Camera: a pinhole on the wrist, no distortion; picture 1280 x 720 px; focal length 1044.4 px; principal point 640.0 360.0 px. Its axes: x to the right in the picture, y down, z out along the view. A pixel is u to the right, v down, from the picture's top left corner.
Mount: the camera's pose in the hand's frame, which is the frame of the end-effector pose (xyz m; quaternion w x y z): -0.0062 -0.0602 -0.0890 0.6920 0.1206 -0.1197 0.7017
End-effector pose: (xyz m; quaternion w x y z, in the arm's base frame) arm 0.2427 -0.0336 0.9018 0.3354 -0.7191 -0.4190 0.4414
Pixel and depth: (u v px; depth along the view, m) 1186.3 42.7 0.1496
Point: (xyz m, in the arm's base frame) 0.1701 0.0253 0.8886
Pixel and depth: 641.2 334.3 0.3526
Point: -0.0337 0.0725 0.9582
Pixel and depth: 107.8 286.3 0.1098
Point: 0.2015 0.0317 1.0300
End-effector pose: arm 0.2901 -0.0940 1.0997 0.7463 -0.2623 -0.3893 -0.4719
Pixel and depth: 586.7 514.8 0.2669
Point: 0.0782 -0.0198 1.1550
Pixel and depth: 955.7 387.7 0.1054
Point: 0.2213 -0.1009 1.1055
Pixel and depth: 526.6 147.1 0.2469
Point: 0.1044 -0.0843 1.2167
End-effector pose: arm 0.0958 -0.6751 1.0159 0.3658 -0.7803 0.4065 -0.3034
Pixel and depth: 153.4 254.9 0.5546
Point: 0.5916 -0.4133 1.2347
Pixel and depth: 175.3 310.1 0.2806
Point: 0.3156 -0.5311 1.1664
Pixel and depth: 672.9 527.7 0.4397
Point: 0.3941 -0.4251 0.9815
